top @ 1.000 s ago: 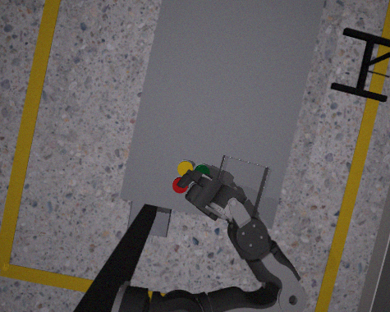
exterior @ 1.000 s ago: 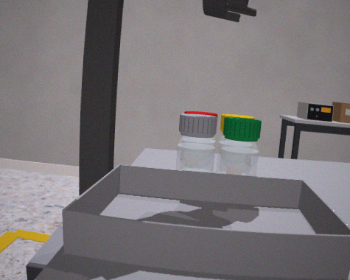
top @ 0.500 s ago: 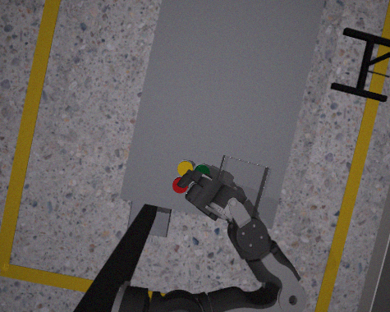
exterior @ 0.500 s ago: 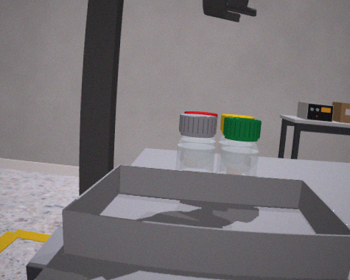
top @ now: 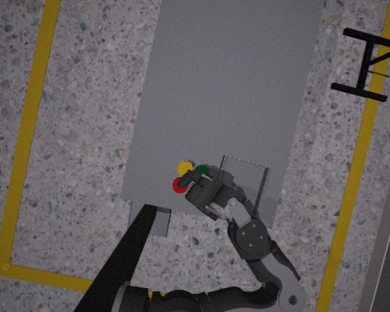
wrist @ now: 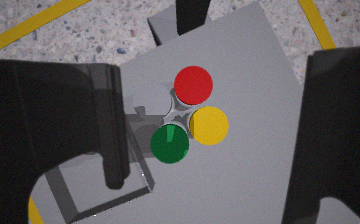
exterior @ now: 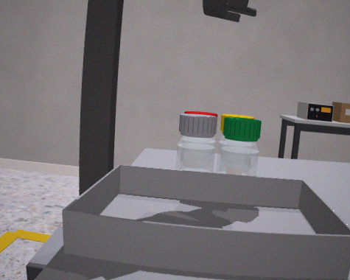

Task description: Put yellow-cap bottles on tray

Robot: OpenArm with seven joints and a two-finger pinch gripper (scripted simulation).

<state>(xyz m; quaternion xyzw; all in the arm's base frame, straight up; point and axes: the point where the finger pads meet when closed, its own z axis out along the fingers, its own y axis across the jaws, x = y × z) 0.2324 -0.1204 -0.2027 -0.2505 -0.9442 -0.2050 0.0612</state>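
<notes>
My hand is 22 cm above the green-capped bottle, 3 cm to the left of it and 2 cm short of it. Round my hand: yellow-capped bottle 22 cm below, 3 cm to the left, 3 cm ahead; grey-capped bottle 22 cm below, 4 cm behind, 3 cm to the right; red-capped bottle 22 cm below, 4 cm to the left, 4 cm behind.
</notes>
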